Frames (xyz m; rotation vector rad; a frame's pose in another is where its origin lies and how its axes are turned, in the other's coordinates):
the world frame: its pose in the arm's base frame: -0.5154 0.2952 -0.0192 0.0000 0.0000 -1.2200
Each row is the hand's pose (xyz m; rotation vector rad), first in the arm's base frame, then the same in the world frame.
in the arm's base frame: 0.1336 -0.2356 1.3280 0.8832 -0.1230 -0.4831
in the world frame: 0.7215 0.4271 1.3472 0.8015 0.4088 0.6557
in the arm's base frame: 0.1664 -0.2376 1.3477 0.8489 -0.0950 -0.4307
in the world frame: 0.7346 0.4572 1.3669 0.7613 0.4145 0.7144
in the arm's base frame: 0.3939 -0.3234 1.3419 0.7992 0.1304 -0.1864
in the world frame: 0.8934 0.6413 1.3611 0.6043 0.5880 0.9644
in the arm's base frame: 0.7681 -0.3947 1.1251 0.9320 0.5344 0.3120
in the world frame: 1.0890 0.9683 1.1443 0.5013 1.0644 1.4011
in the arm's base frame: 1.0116 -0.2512 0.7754 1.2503 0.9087 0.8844
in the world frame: 1.0379 1.2462 0.7946 0.5859 1.6976 1.8015
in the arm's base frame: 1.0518 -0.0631 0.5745 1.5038 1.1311 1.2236
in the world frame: 0.8750 1.3486 0.5937 0.7045 2.1553 1.9542
